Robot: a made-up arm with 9 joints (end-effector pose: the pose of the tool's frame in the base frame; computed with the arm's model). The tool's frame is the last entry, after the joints.
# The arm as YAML. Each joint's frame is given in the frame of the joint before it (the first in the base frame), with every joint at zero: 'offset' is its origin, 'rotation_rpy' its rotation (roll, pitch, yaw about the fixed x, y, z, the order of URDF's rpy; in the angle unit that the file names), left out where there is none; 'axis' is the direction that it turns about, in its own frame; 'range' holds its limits. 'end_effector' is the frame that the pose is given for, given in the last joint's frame.
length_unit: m
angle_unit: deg
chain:
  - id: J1
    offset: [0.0, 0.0, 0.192]
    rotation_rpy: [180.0, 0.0, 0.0]
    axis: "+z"
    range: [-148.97, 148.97]
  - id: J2
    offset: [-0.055, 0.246, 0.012]
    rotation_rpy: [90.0, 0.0, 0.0]
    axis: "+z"
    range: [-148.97, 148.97]
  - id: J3
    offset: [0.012, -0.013, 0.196]
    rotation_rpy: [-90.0, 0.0, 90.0]
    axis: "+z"
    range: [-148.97, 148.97]
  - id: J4
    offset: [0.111, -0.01, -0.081]
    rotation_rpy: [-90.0, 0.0, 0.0]
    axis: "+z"
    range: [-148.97, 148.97]
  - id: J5
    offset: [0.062, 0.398, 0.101]
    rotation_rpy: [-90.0, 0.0, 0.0]
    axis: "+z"
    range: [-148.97, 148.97]
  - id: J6
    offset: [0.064, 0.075, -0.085]
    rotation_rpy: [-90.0, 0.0, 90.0]
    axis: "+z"
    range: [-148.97, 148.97]
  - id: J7
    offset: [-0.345, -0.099, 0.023]
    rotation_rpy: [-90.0, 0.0, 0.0]
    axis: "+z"
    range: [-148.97, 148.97]
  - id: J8
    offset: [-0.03, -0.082, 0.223]
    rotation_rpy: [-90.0, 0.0, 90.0]
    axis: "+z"
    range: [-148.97, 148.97]
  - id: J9
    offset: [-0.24, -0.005, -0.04]
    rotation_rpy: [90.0, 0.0, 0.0]
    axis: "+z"
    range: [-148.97, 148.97]
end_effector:
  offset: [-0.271, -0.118, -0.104]
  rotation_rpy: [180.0, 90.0, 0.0]
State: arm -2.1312 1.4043 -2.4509 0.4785 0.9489 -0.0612 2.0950 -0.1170 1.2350
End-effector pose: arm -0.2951 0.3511 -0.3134 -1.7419 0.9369 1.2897
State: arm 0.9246 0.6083 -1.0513 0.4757 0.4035 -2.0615 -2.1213 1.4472 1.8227
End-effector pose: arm 0.1125 0.0718 0.5318 -0.7614 -0.8771 0.7788
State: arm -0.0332 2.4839 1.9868 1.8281 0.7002 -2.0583 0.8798 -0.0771 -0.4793
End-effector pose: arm 0.2339 0.2954 0.1482 -0.4486 1.6661 0.3784
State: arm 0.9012 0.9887 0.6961 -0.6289 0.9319 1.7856 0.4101 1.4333 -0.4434
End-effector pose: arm -0.7792 -0.5904 -0.3290 1.2943 -1.1680 -0.2222
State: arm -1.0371 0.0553 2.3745 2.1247 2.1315 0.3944 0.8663 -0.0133 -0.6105
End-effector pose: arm -0.3628 0.2541 0.4019 0.6114 -1.2052 -2.5704
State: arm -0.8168 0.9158 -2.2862 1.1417 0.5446 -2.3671 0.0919 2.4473 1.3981
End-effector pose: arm 0.3713 -0.2910 -0.0561 2.2623 -2.1462 0.1397
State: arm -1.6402 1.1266 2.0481 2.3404 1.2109 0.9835 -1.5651 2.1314 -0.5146
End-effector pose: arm -0.4509 0.1210 -0.2005 -0.1034 2.7743 0.3241
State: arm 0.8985 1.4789 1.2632 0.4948 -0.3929 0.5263 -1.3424 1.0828 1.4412
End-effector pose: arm 0.4918 -0.2547 -0.0109 -0.8149 0.5579 0.0770
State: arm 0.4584 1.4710 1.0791 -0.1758 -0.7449 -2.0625 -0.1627 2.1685 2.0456
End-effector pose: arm -0.4397 -0.0292 -0.1599 1.1746 2.0524 0.7373
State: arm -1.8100 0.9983 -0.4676 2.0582 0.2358 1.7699 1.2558 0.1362 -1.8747
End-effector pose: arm 0.2699 -0.1328 0.5007 -0.2190 0.6998 -2.8348
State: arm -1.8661 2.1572 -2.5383 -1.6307 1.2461 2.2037 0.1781 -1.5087 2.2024
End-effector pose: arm -0.4072 0.2808 -0.1708 -0.2059 0.1363 0.9947
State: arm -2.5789 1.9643 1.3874 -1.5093 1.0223 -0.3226 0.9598 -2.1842 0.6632
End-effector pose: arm 0.2856 0.4011 0.6235 -0.9325 -0.0632 -2.3770
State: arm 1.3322 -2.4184 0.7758 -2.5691 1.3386 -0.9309 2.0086 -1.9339 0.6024
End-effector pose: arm 0.1873 0.1504 -0.1348 1.6028 1.9117 0.6751
